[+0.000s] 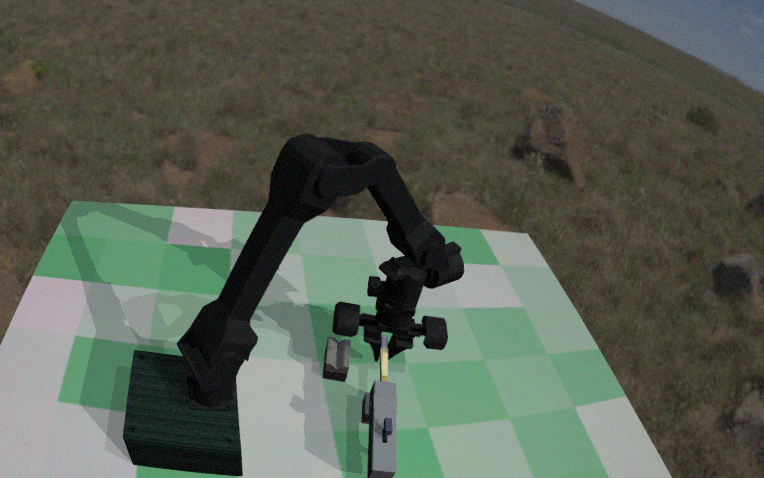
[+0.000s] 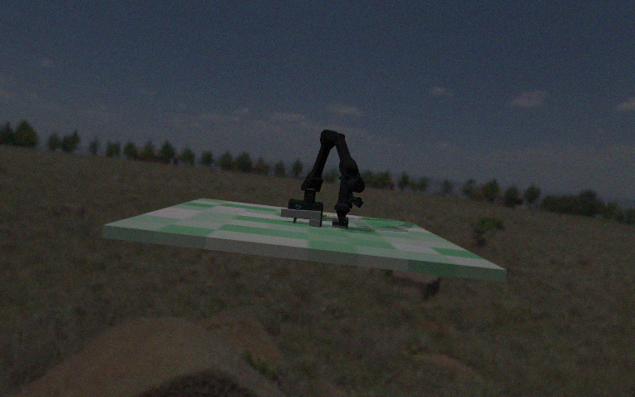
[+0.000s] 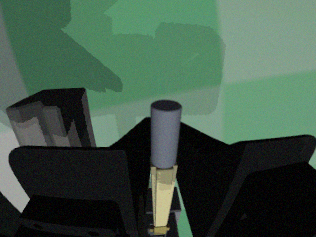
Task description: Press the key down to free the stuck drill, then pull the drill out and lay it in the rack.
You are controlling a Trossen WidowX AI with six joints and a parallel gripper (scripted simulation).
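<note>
The rack lies 8 cm behind my gripper tip and 1 cm to the left of it. The rest, counted from my gripper tip: blue key: 20 cm to the right, 6 cm behind, 3 cm above; then drill: 4 cm to the right, 3 cm above, 1 cm behind; then grey housing block: 17 cm to the right, 5 cm behind, 2 cm above.
</note>
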